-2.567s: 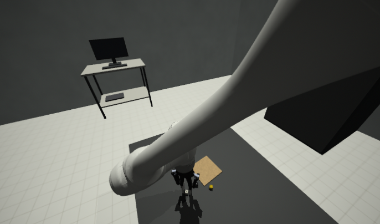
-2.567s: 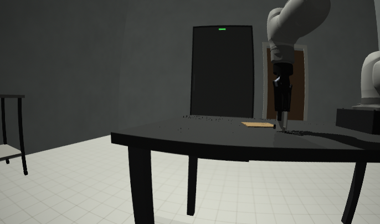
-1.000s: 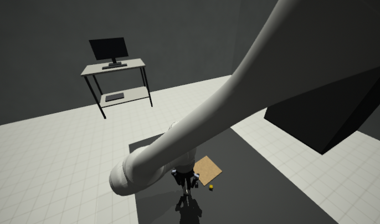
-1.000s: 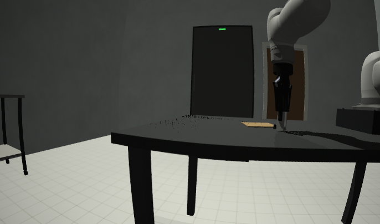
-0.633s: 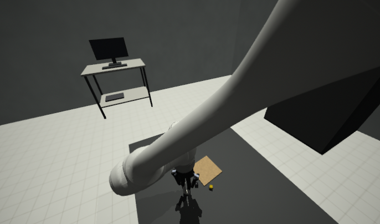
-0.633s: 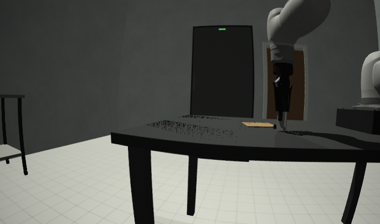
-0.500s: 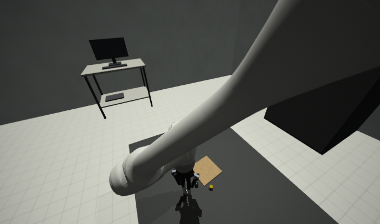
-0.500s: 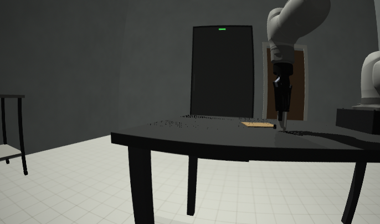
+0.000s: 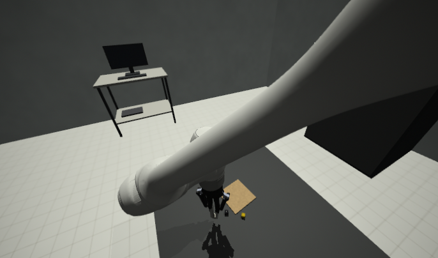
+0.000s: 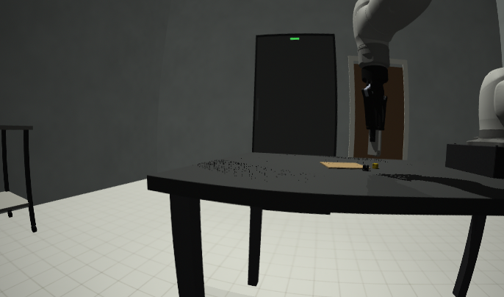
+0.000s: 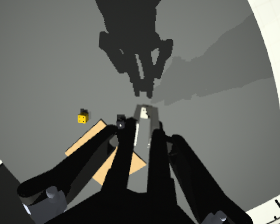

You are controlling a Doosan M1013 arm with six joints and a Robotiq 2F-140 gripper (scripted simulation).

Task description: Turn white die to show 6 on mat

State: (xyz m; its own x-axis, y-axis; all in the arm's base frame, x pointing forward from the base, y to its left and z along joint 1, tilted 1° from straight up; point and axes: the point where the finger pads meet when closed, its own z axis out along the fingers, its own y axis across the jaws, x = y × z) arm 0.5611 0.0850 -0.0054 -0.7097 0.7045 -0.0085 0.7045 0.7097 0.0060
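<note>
My gripper is now 5 cm short of the tan mat, 16 cm to the left of it and 8 cm above it. Also, from my hand: yellow die 5 cm behind, 12 cm to the right, 8 cm below; then white die 3 cm below; then black die 6 cm to the right, 8 cm below.
</note>
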